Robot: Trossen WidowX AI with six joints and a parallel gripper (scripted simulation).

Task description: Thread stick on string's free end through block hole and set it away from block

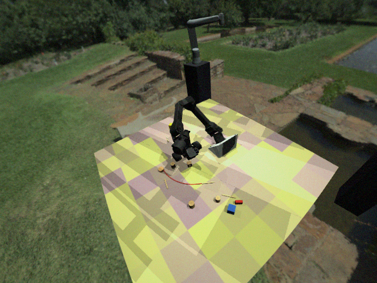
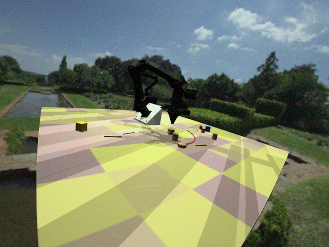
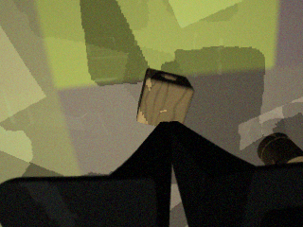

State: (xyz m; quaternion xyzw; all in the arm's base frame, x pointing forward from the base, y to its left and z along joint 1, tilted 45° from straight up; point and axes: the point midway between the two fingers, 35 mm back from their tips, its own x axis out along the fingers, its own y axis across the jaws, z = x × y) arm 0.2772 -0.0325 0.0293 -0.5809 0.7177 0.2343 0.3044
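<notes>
Right now my gripper tip is 4 cm above the wooden block. The rest, counted from my gripper tip: round wooden button (16 cm ahead, 11 cm to the right, 5 cm below); then red piece (1 cm behind, 39 cm to the left, 5 cm below); then wooden cylinder (9 cm ahead, 7 cm to the right, 4 cm below).
</notes>
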